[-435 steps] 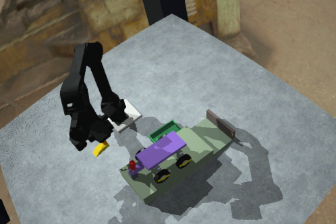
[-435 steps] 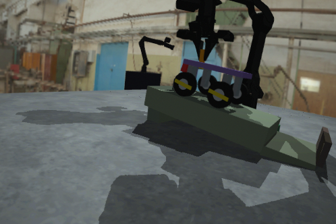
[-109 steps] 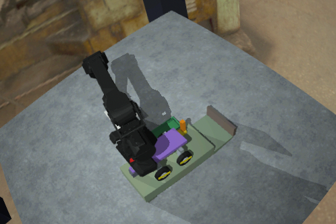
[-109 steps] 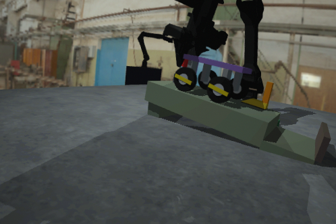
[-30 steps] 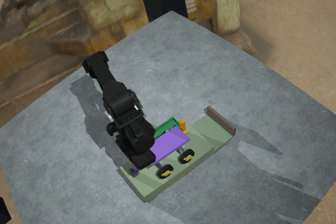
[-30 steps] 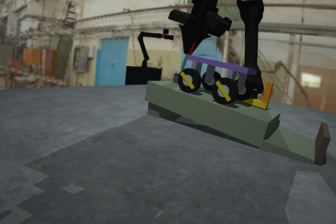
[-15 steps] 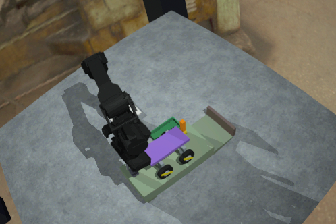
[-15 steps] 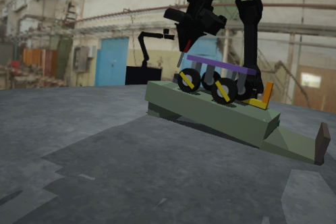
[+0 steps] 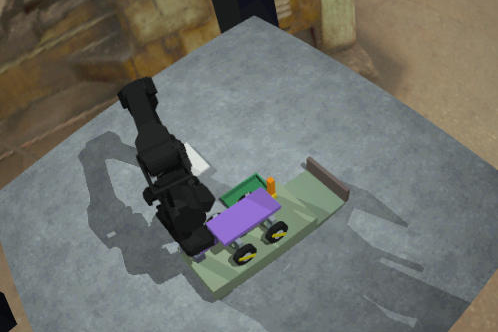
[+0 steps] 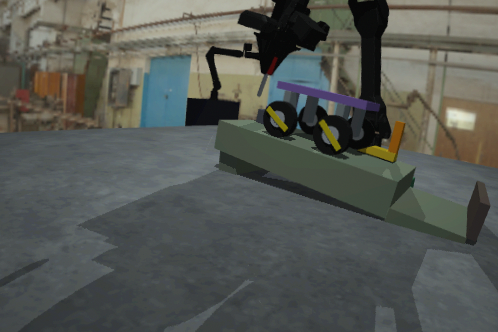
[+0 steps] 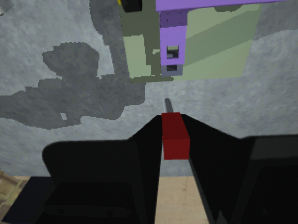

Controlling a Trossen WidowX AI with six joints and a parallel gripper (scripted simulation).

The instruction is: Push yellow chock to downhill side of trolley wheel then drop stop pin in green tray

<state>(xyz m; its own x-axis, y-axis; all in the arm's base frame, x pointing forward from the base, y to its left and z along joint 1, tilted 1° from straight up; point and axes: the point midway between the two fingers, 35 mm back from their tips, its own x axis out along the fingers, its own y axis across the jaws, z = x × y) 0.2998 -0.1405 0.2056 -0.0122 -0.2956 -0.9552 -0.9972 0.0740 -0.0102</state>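
Now: gripper tip 23 cm to the right of the green tray, 19 cm above it and 8 cm past it. From my gripper tip the other things lie so: yellow chock (23 cm to the left, 10 cm below); red-headed stop pin (right at my gripper tip); purple trolley (14 cm to the left, 7 cm below, 4 cm ahead).
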